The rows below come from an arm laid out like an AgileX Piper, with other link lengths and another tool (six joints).
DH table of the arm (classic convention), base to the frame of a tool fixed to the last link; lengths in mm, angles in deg. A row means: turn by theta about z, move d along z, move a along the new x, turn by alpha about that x. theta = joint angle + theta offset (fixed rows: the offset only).
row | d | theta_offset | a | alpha
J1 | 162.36 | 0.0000 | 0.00 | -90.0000
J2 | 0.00 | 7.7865 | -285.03 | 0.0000
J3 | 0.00 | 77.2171 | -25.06 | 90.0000
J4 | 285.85 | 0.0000 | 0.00 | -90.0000
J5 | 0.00 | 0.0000 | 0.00 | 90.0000
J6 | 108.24 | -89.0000 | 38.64 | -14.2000
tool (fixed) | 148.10 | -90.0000 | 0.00 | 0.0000
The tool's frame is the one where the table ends.
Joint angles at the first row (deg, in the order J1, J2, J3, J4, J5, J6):
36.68, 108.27, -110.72, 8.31, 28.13, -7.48
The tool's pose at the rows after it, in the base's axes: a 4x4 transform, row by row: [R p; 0 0 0 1], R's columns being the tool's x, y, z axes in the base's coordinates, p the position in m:
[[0.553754, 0.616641, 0.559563, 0.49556], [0.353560, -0.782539, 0.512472, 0.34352], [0.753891, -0.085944, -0.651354, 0.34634], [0, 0, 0, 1]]
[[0.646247, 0.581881, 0.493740, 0.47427], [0.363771, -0.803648, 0.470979, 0.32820], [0.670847, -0.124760, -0.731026, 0.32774], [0, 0, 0, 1]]
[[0.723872, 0.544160, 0.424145, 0.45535], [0.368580, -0.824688, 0.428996, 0.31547], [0.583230, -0.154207, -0.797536, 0.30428], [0, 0, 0, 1]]
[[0.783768, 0.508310, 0.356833, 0.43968], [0.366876, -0.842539, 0.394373, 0.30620], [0.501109, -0.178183, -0.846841, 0.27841], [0, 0, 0, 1]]
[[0.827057, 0.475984, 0.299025, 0.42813], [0.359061, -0.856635, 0.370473, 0.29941], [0.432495, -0.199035, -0.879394, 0.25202], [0, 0, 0, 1]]
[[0.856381, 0.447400, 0.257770, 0.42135], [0.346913, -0.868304, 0.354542, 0.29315], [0.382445, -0.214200, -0.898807, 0.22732], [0, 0, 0, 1]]
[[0.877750, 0.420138, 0.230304, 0.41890], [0.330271, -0.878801, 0.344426, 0.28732], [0.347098, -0.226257, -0.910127, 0.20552], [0, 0, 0, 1]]
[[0.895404, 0.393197, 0.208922, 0.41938], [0.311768, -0.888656, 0.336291, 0.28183], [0.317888, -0.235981, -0.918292, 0.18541], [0, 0, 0, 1]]
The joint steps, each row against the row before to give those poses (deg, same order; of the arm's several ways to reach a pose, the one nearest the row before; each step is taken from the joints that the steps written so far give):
-0.03, -2.21, 0.25, -2.15, 8.01, 5.20
0.00, -1.42, 0.91, -1.32, 6.90, 4.15
0.00, -0.77, 1.73, -0.63, 5.12, 3.22
-0.08, -0.31, 2.53, 0.10, 3.03, 2.33
-0.27, -0.05, 3.22, 0.69, 0.92, 1.47
-0.52, 0.05, 3.52, 0.80, -0.71, 0.78
-0.72, 0.37, 3.01, 0.77, -1.44, 0.43
-0.84, 0.83, 2.23, 0.75, -1.48, 0.23

